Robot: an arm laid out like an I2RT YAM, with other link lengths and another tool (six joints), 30 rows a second.
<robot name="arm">
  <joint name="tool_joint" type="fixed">
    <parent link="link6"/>
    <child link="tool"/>
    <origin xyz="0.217 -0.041 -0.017" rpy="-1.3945 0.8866 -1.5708"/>
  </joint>
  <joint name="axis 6" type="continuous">
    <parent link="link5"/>
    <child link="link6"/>
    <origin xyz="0.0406 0 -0.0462"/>
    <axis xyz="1 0 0"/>
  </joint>
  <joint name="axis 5" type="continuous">
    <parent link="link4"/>
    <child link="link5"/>
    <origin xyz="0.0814 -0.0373 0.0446"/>
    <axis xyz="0 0 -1"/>
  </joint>
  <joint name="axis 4" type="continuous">
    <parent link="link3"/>
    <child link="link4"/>
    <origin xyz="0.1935 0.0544 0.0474"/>
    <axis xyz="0 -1 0"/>
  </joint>
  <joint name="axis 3" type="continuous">
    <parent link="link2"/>
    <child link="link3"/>
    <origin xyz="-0.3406 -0.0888 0"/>
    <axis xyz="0 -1 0"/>
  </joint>
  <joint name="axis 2" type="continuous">
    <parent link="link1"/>
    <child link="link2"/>
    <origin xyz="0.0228 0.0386 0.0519"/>
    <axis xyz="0 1 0"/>
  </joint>
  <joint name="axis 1" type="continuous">
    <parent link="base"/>
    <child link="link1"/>
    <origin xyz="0 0 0.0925"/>
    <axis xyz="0 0 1"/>
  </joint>
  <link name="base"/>
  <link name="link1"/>
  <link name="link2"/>
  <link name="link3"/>
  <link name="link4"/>
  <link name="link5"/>
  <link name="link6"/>
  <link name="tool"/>
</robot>
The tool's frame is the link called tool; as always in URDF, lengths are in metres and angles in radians. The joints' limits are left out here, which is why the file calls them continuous.
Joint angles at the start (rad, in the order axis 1, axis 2, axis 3, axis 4, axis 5, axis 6): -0.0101 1.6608 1.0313 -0.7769 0.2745 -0.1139
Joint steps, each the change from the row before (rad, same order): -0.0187 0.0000 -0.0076 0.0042 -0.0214 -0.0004; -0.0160 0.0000 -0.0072 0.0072 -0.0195 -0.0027; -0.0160 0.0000 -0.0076 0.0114 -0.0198 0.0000; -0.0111 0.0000 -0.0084 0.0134 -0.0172 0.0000; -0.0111 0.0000 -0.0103 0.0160 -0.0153 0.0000; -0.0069 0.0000 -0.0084 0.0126 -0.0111 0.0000; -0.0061 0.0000 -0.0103 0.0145 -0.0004 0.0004; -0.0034 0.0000 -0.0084 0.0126 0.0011 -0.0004; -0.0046 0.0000 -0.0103 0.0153 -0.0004 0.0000; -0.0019 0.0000 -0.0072 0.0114 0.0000 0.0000; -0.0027 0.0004 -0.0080 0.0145 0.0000 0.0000; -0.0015 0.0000 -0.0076 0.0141 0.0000 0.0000; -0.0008 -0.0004 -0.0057 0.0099 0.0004 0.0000
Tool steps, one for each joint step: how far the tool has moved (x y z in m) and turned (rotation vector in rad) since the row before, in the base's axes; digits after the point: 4 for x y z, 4 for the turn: -0.0039 0.0000 -0.0038 0.0211 0.0031 -0.0149; -0.0023 0.0003 -0.0033 0.0188 0.0000 -0.0103; -0.0012 0.0004 -0.0032 0.0193 -0.0048 -0.0128; -0.0001 0.0011 -0.0029 0.0166 -0.0061 -0.0082; -0.0001 0.0007 -0.0030 0.0146 -0.0068 -0.0085; 0.0001 0.0008 -0.0023 0.0105 -0.0051 -0.0049; -0.0004 -0.0016 -0.0017 0.0001 -0.0043 -0.0064; 0.0001 -0.0012 -0.0012 -0.0016 -0.0040 -0.0032; 0.0000 -0.0012 -0.0016 -0.0001 -0.0050 -0.0045; 0.0004 -0.0006 -0.0011 -0.0004 -0.0042 -0.0019; 0.0009 -0.0009 -0.0012 -0.0007 -0.0061 -0.0027; 0.0012 -0.0006 -0.0010 -0.0007 -0.0065 -0.0015; 0.0007 -0.0004 -0.0006 -0.0009 -0.0045 -0.0009
